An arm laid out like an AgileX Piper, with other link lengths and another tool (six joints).
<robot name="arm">
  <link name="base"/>
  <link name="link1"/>
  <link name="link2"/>
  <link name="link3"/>
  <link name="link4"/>
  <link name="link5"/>
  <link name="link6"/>
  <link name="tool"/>
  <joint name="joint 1" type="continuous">
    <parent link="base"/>
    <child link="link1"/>
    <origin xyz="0 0 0.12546" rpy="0 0 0"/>
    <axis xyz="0 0 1"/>
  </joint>
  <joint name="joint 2" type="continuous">
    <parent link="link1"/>
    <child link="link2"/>
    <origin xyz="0 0 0" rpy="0 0 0"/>
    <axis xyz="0 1 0"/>
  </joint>
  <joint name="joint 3" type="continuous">
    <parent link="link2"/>
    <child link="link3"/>
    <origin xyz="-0.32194 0 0.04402" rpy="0 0 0"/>
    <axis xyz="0 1 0"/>
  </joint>
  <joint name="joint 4" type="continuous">
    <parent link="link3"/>
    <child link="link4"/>
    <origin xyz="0.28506 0 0.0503" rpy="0 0 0"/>
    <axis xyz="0.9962 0 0.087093"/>
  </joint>
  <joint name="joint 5" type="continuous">
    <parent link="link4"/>
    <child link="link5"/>
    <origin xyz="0 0 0" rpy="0 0 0"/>
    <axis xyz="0 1 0"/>
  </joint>
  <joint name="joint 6" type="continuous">
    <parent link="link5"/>
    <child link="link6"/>
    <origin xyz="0.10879 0 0.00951" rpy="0 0 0"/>
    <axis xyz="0.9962 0 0.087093"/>
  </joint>
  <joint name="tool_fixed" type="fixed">
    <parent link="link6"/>
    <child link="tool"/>
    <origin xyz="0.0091 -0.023 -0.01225" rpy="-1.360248 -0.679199 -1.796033"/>
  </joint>
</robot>
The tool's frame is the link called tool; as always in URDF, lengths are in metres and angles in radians. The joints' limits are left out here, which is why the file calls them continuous.
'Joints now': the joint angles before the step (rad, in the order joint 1, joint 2, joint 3, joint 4, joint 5, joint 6). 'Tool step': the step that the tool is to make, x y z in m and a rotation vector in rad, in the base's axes. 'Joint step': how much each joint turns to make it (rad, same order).
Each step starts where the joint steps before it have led.
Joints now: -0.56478, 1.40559, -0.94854, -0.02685, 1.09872, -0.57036
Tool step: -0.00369, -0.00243, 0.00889, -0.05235, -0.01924, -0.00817
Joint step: 0.00001, -0.02684, -0.00001, -0.03951, -0.01650, 0.02288
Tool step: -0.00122, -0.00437, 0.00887, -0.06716, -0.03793, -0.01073
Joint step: -0.00001, -0.02347, 0.00001, -0.04542, -0.04240, 0.02962
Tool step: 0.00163, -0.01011, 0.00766, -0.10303, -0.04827, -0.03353
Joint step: -0.00002, -0.00867, -0.00002, -0.08875, -0.07830, 0.07574
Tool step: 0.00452, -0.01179, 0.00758, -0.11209, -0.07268, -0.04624
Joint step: 0.00002, 0.00001, 0.00002, -0.10884, -0.10220, 0.11361
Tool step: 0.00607, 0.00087, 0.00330, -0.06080, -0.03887, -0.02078
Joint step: 0.03119, 0.00000, 0.00525, -0.08605, -0.04547, 0.10742
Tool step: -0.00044, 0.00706, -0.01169, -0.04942, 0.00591, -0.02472
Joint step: 0.04504, -0.00001, 0.05514, -0.12282, -0.03077, 0.14743
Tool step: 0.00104, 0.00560, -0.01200, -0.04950, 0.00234, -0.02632
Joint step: 0.04266, 0.01159, 0.04775, -0.12949, -0.02174, 0.15996
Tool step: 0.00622, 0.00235, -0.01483, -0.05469, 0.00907, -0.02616
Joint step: 0.04088, 0.04197, 0.03345, -0.14771, -0.01187, 0.17854
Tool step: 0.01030, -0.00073, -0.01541, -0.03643, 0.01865, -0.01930
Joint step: 0.02778, 0.06402, 0.00792, -0.10957, 0.00089, 0.13507
